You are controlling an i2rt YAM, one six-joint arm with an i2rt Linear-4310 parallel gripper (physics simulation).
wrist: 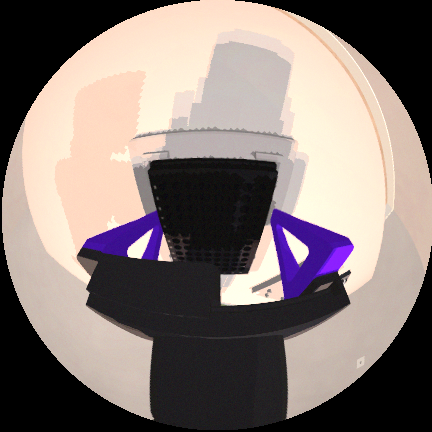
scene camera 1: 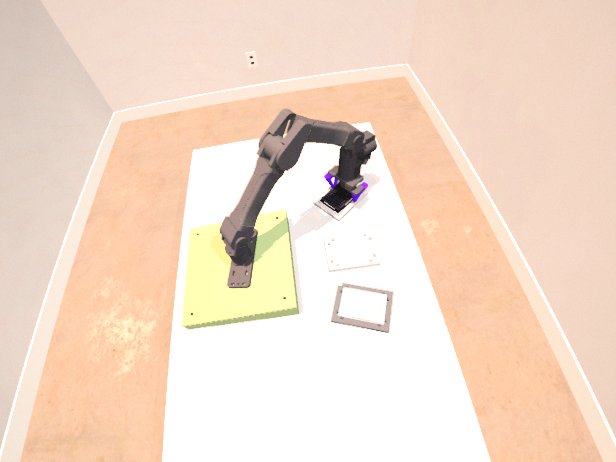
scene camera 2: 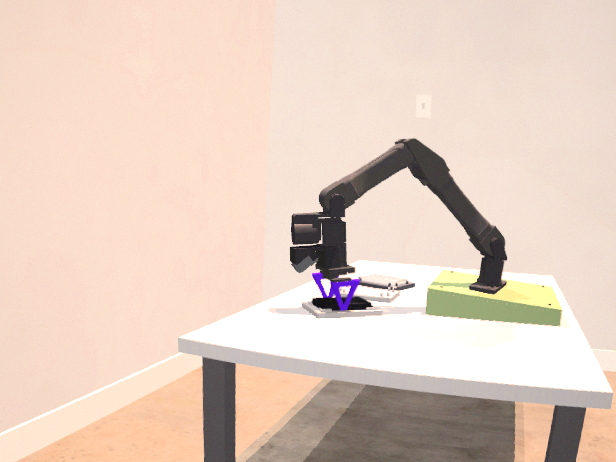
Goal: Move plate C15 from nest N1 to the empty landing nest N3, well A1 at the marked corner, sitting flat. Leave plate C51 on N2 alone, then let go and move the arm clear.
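Note:
Black well plate C15 (scene camera 1: 335, 200) (scene camera 2: 360, 302) (wrist: 213, 201) lies flat on the light grey nest N1 (scene camera 1: 339, 214) (scene camera 2: 318, 311) (wrist: 209, 141) at the far right of the table. My gripper (scene camera 1: 346, 186) (scene camera 2: 334, 301) (wrist: 217, 214) is down around the plate. Its purple fingers stand open, one on each long side of the plate, and grip nothing. The empty white nest N3 (scene camera 1: 351, 250) (scene camera 2: 384, 295) lies nearer the camera. Beyond it, plate C51 (scene camera 1: 363, 304) sits in the grey-framed nest N2 (scene camera 1: 338, 302) (scene camera 2: 388, 283).
The arm's base stands on a yellow-green slab (scene camera 1: 269, 293) (scene camera 2: 492, 305) to the left of the nests. All of it rests on a white table (scene camera 1: 318, 388) (scene camera 2: 398, 353). The arm arches high over the table's far end.

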